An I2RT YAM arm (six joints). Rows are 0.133 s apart.
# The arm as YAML. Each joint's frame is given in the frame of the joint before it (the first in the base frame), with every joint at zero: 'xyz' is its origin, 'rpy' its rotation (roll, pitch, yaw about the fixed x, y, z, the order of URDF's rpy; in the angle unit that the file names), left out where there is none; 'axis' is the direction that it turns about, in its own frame. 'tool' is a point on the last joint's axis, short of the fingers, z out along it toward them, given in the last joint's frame.
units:
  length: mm
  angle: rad
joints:
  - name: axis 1
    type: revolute
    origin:
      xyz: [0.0, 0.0, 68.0]
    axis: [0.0, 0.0, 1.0]
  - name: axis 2
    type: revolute
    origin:
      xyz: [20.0, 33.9, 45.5]
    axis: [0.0, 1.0, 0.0]
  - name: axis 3
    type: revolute
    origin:
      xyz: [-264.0, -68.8, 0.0]
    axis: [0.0, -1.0, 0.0]
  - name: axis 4
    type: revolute
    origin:
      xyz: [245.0, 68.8, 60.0]
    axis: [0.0, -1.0, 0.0]
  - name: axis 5
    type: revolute
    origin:
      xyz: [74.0, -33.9, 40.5]
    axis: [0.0, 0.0, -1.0]
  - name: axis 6
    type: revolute
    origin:
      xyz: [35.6, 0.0, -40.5]
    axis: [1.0, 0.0, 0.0]
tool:
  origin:
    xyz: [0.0, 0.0, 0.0]
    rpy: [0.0, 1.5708, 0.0]
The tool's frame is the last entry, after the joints.
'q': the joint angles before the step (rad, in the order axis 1, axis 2, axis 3, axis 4, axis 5, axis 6). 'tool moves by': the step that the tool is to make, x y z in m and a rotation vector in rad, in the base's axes. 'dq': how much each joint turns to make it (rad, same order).
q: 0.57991 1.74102 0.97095 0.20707 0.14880 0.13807
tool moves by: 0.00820 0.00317 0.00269 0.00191 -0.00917 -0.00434
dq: -0.00466 0.02452 0.03829 -0.00459 0.00153 -0.00309
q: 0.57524 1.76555 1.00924 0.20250 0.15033 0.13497
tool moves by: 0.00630 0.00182 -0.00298 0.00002 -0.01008 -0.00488
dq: -0.00460 0.02763 0.01697 0.01983 0.00308 -0.00455
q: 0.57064 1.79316 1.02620 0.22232 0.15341 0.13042
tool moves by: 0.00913 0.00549 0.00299 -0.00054 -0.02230 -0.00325
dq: 0.00003 0.03067 0.04437 0.00622 0.00919 -0.00920
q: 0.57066 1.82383 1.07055 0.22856 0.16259 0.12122
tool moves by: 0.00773 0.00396 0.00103 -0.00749 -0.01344 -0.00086
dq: -0.00153 0.02763 0.03696 -0.00003 0.00615 -0.01227
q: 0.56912 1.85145 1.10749 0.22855 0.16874 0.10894
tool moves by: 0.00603 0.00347 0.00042 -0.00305 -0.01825 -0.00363
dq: -0.00001 0.02299 0.02607 0.01224 0.00919 -0.00922
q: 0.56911 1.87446 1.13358 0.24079 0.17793 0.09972
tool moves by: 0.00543 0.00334 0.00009 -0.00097 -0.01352 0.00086
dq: -0.00001 0.02150 0.02449 0.00925 0.00307 -0.00767
